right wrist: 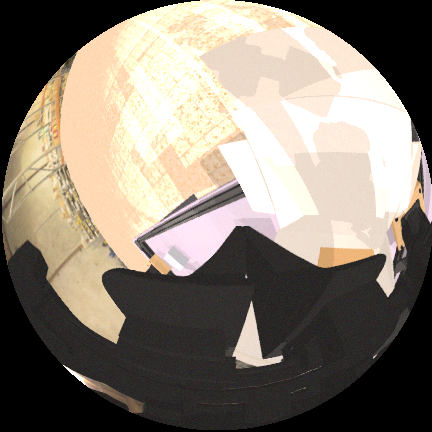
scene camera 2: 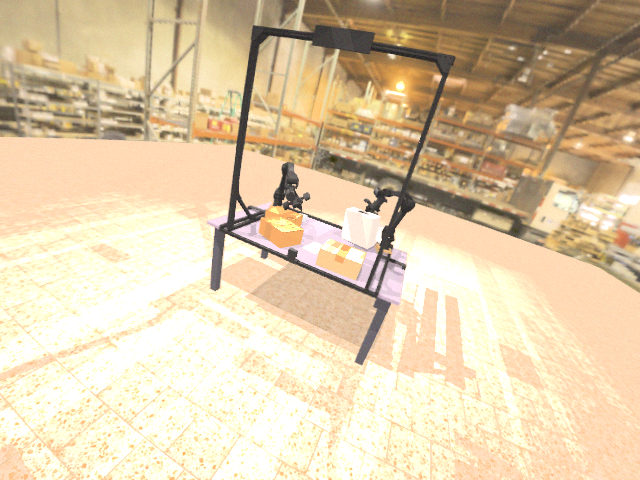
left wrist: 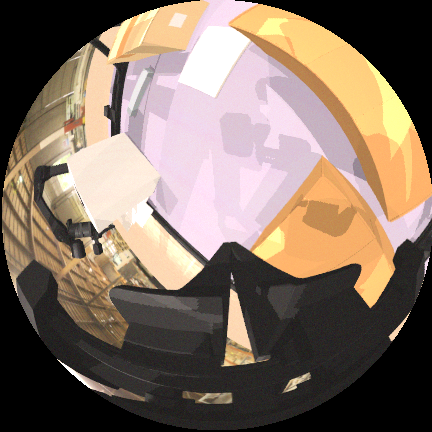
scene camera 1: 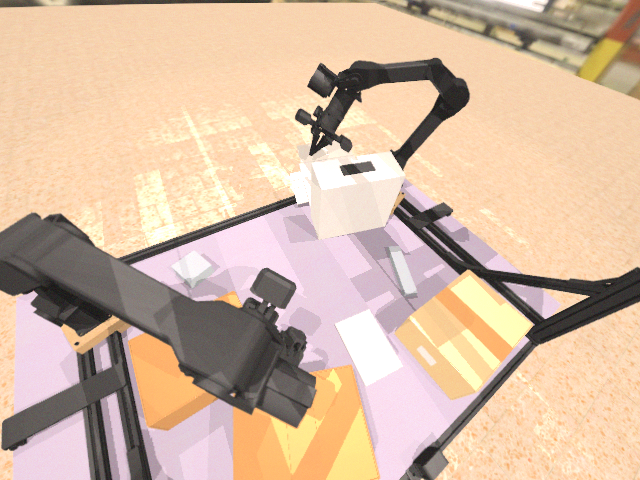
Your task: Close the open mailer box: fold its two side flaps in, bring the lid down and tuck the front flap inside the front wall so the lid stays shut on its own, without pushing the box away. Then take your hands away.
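Places are measured from the left arm's base along level axes (x ahead, y left, z up), in millimetres.
Pixels of known places: left gripper, fingertip midpoint: [scene camera 2: 302, 210] [left wrist: 228, 247] [scene camera 1: 262, 310]; right gripper, fingertip midpoint: [right wrist: 241, 232] [left wrist: 114, 225] [scene camera 1: 310, 155]; left arm's base at its link origin: [right wrist: 154, 269] [scene camera 1: 90, 316]; right arm's base at its link origin: [right wrist: 411, 220].
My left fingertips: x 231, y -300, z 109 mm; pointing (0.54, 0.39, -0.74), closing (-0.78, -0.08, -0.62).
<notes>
Ahead of a thing's pixels: the offset from my left fingertips to its top centre. "pt": to the spot under its first point.
The white mailer box [scene camera 1: 351, 206] [scene camera 2: 360, 227] [left wrist: 112, 180] [right wrist: 335, 185] stands at the back of the table, with a dark rectangle {pt dx +409, dy +85, dz +76 mm} [scene camera 1: 357, 167] on its upper face. White flaps {pt dx +412, dy +276, dz -112 mm} [scene camera 1: 301, 188] stick out at its back left in scene camera 1, so it is open there. Its inside is mostly hidden in the scene views. My right gripper [scene camera 1: 311, 153] [right wrist: 241, 232] is shut and empty, its tips close to the flaps at the box's back left; contact cannot be told. My left gripper [left wrist: 228, 247] is shut and empty, above the table's left part, far from the box; its fingers are hidden in scene camera 1.
Brown cartons {dx +307, dy -334, dz -55 mm} [scene camera 1: 465, 335] {dx -82, dy -181, dz -55 mm} [scene camera 1: 305, 439] {dx -117, dy +57, dz -62 mm} [scene camera 1: 160, 392] lie at the front right, front and left. A white flat piece {dx +148, dy -186, dz -151 mm} [scene camera 1: 368, 347] [left wrist: 214, 60], a pale bar {dx +390, dy -142, dz -138 mm} [scene camera 1: 402, 271] [left wrist: 141, 90] and a small white block {dx -10, dy +270, dz -120 mm} [scene camera 1: 192, 267] lie on the table. A black frame [scene camera 2: 246, 103] rises over it.
</notes>
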